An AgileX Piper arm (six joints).
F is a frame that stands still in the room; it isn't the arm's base.
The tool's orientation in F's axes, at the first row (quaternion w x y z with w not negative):
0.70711, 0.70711, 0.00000, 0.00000
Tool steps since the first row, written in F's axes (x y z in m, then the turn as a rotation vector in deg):
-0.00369, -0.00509, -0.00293, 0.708, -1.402, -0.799
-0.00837, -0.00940, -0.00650, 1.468, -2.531, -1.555
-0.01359, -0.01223, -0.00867, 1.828, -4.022, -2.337
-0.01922, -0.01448, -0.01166, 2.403, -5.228, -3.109
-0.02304, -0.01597, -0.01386, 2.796, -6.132, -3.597
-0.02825, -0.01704, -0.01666, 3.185, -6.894, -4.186
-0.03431, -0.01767, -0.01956, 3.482, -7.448, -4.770
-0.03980, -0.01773, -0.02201, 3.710, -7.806, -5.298
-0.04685, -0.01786, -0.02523, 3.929, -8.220, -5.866
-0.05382, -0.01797, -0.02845, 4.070, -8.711, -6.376
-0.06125, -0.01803, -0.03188, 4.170, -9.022, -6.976
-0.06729, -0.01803, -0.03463, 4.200, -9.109, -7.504
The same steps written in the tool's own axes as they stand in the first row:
-0.00369, -0.00293, 0.00509, 0.708, -0.799, 1.402
-0.00837, -0.00650, 0.00940, 1.468, -1.555, 2.531
-0.01359, -0.00867, 0.01223, 1.828, -2.337, 4.022
-0.01922, -0.01166, 0.01448, 2.403, -3.109, 5.228
-0.02304, -0.01386, 0.01597, 2.796, -3.597, 6.132
-0.02825, -0.01666, 0.01704, 3.185, -4.186, 6.894
-0.03431, -0.01956, 0.01767, 3.482, -4.770, 7.448
-0.03980, -0.02201, 0.01773, 3.710, -5.298, 7.806
-0.04685, -0.02523, 0.01786, 3.929, -5.866, 8.220
-0.05382, -0.02845, 0.01797, 4.070, -6.376, 8.711
-0.06125, -0.03188, 0.01803, 4.170, -6.976, 9.022
-0.06729, -0.03463, 0.01803, 4.200, -7.504, 9.109

